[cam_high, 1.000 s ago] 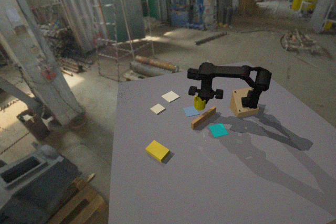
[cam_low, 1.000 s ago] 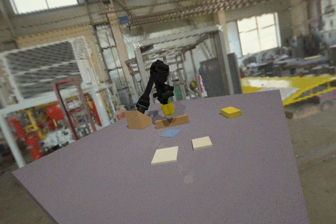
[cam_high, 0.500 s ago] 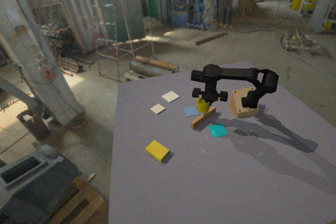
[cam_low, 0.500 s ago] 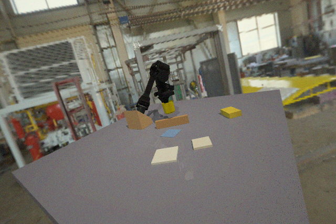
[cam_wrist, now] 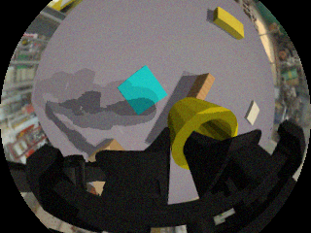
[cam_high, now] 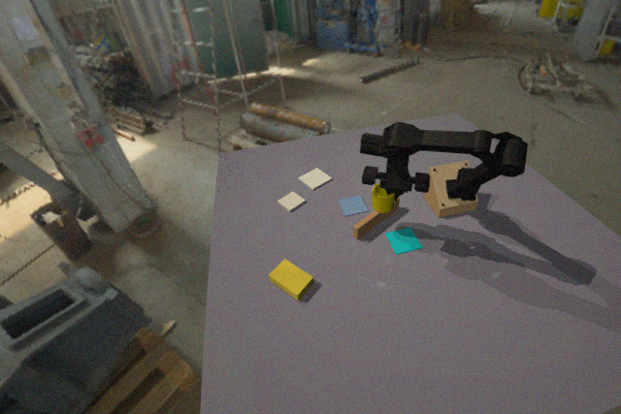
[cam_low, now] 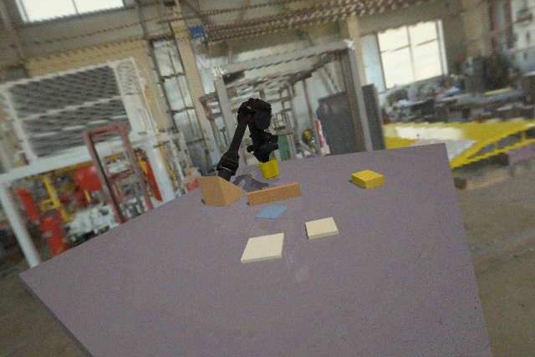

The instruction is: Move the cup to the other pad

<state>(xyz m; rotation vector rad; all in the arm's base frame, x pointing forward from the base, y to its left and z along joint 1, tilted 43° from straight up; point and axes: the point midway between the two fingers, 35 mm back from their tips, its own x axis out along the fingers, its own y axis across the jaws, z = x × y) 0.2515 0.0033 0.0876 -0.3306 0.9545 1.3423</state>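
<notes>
Right now the cyan pad is 3 cm behind my gripper tip, 6 cm to the left of it and 13 cm below it. Round my gripper tip: yellow cup: 2 cm ahead, 1 cm to the right; wooden bar: 3 cm ahead, 3 cm to the right, 11 cm below.
</notes>
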